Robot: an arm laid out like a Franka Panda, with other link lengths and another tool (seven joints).
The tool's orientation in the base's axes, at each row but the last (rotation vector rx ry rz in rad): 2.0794 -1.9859 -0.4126; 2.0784 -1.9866 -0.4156; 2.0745 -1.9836 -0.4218; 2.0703 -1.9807 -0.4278; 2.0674 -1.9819 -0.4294; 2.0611 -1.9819 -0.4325; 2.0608 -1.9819 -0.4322; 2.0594 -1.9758 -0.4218; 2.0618 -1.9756 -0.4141; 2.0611 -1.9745 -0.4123; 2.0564 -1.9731 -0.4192; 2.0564 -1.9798 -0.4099
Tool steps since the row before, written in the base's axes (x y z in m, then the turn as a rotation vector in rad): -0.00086 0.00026 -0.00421 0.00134 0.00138 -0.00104; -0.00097 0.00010 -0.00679 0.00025 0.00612 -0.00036; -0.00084 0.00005 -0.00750 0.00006 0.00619 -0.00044; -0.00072 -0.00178 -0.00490 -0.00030 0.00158 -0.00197; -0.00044 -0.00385 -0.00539 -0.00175 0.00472 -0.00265; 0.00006 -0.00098 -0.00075 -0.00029 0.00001 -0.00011; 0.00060 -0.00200 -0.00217 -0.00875 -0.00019 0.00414; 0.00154 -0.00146 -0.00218 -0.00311 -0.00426 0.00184; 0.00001 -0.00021 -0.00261 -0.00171 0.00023 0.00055; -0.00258 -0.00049 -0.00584 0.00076 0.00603 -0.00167; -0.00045 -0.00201 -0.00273 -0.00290 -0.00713 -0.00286; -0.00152 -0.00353 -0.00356 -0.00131 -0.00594 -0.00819
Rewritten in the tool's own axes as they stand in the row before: -0.00012 -0.00072 0.00424 -0.00128 -0.00169 0.00052; 0.00015 -0.00155 0.00668 -0.00609 -0.00067 0.00040; 0.00023 -0.00197 0.00728 -0.00616 -0.00052 0.00055; 0.00196 -0.00107 0.00477 -0.00150 -0.00053 0.00198; 0.00406 -0.00142 0.00506 -0.00466 0.00041 0.00324; 0.00101 -0.00030 0.00065 -0.00001 0.00023 0.00021; 0.00210 -0.00129 0.00173 -0.00025 0.00966 -0.00052; 0.00158 -0.00218 0.00141 0.00409 0.00376 -0.00059; 0.00028 -0.00098 0.00241 -0.00031 0.00178 0.00013; 0.00055 0.00022 0.00638 -0.00595 -0.00160 0.00132; 0.00207 -0.00053 0.00267 0.00710 0.00190 0.00367; 0.00356 0.00022 0.00383 0.00609 -0.00161 0.00802
